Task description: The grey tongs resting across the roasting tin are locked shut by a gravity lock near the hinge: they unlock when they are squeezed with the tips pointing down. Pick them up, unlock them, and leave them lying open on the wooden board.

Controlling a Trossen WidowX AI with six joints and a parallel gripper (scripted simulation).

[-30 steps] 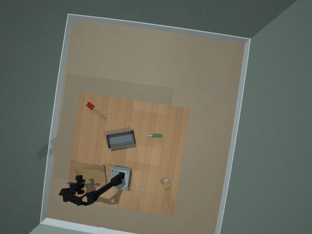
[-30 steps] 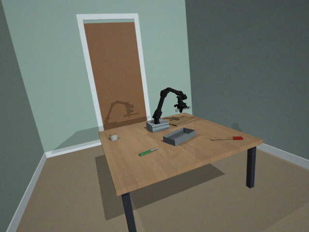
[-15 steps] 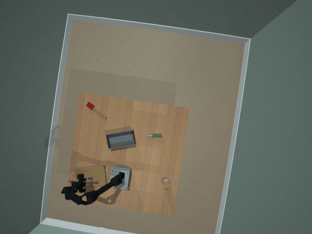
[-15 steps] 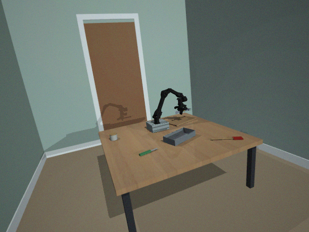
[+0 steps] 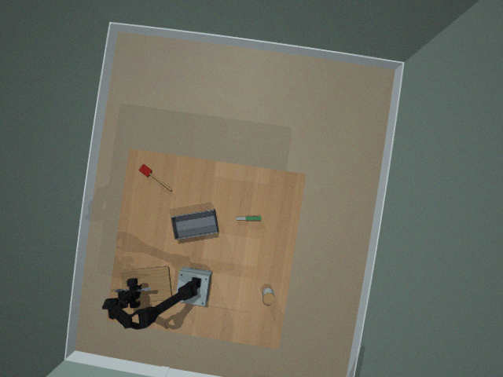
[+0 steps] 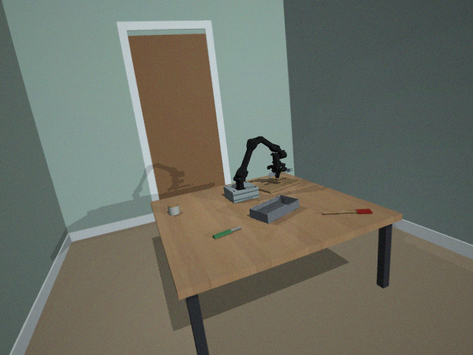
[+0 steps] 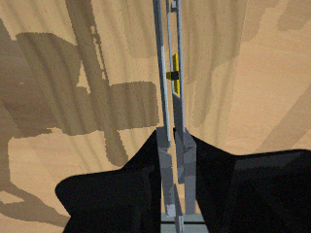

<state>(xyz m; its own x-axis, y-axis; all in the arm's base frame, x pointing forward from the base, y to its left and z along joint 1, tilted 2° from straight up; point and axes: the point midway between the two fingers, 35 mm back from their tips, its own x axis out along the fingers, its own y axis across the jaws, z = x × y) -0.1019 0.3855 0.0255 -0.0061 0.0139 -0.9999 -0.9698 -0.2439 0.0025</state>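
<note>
Right now my gripper tip is 20 mm past the wooden board, 10 mm to the left of it and 60 mm above it. From my gripper tip the other things lie so: grey roasting tin 480 mm ahead, 310 mm to the right, 40 mm below; yellow lock piece 10 mm behind, 50 mm to the left, 40 mm above; red spatula 780 mm ahead, 50 mm to the left, 60 mm below.
</note>
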